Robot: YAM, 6 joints.
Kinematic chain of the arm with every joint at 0, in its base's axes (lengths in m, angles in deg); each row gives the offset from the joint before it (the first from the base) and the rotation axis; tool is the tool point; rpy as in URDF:
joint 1: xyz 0 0 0.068 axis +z
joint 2: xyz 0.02 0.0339 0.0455 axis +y
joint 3: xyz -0.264 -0.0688 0 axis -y
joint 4: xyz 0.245 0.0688 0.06 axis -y
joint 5: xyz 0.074 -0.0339 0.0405 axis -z
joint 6: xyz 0.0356 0 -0.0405 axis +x
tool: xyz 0 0 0 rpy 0 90 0
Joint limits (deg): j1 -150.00..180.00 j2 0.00..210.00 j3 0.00..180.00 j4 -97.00..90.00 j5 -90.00..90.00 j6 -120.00..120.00
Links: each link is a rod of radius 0.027 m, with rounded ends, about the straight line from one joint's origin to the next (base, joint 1, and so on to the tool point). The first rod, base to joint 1, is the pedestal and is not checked.
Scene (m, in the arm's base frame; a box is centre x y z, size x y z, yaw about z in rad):
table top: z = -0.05
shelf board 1: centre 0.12 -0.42 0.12 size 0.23 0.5 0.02 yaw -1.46
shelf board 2: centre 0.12 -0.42 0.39 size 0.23 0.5 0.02 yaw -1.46
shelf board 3: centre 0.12 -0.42 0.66 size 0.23 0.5 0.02 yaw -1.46
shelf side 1: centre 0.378 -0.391 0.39 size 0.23 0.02 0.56 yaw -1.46
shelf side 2: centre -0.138 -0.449 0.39 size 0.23 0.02 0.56 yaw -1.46
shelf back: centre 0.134 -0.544 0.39 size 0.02 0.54 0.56 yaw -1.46
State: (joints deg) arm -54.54 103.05 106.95 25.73 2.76 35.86
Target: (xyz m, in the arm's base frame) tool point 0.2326 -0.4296 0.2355
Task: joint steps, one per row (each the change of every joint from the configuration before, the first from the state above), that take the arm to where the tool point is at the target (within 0.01 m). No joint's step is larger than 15 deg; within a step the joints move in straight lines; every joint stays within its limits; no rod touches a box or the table.
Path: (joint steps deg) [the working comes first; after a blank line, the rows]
Joints at the target: -61.32 118.14 84.84 19.33 3.33 35.86
Straight joint move there: touches shelf board 2.

1: 6.77 -13.11 -12.27 -2.86 -0.74 0.00
2: 6.78 -13.11 -12.27 -2.86 -0.73 0.00
3: 0.34 -2.26 -14.06 -7.03 -0.24 0.00
4: 0.34 -2.26 -14.07 -7.03 -0.24 0.00
5: 0.34 -2.26 -14.07 -7.02 -0.23 0.00
6: -5.34 12.02 11.16 5.10 0.69 0.00
7: -5.34 12.03 11.16 5.10 0.69 0.00
8: -5.34 12.02 11.15 5.10 0.68 0.00
9: -5.33 12.02 11.16 5.10 0.69 0.00

